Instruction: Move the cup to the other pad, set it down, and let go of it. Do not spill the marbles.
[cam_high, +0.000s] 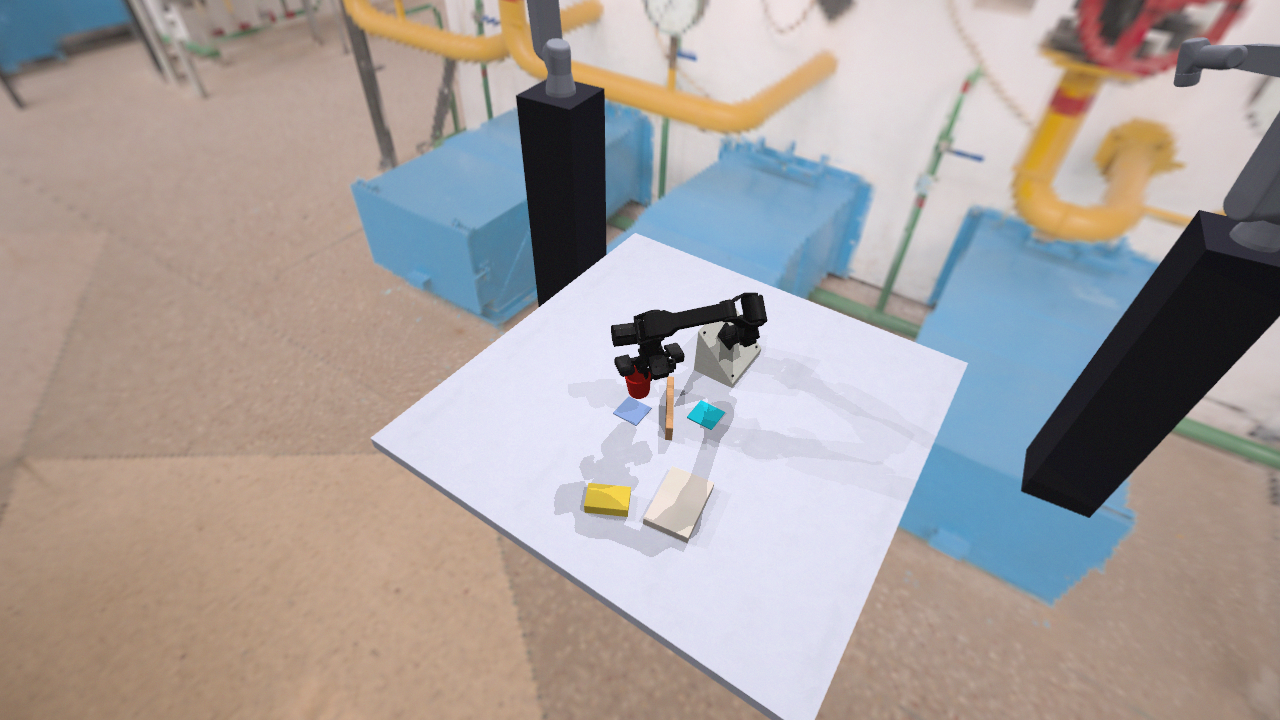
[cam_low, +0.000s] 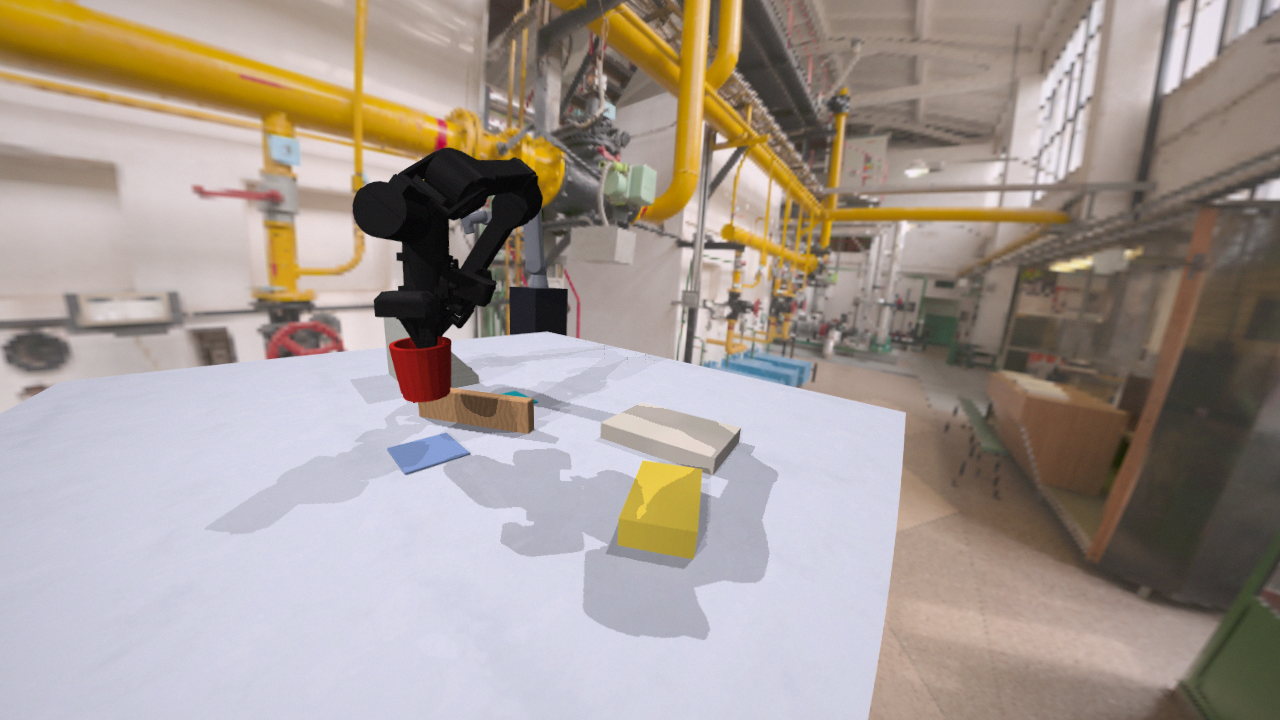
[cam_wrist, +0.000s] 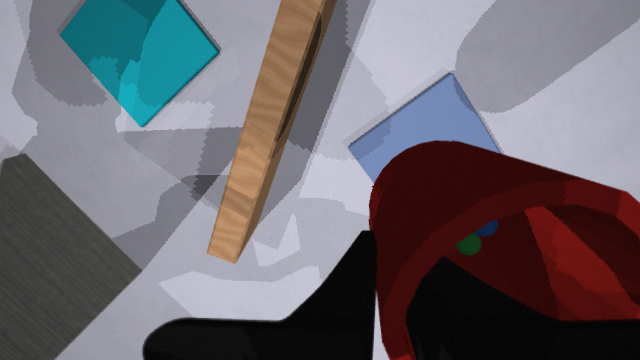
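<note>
Right now the blue marble is 4 cm to the right of my gripper tip, 3 cm ahead of it and 2 cm below it. Also, from my gripper tip: wooden bar: 10 cm below, 7 cm to the left, 1 cm behind; then teal pad: 16 cm to the left, 12 cm below, 6 cm behind; then red cup: 2 cm to the right, 2 cm ahead.
</note>
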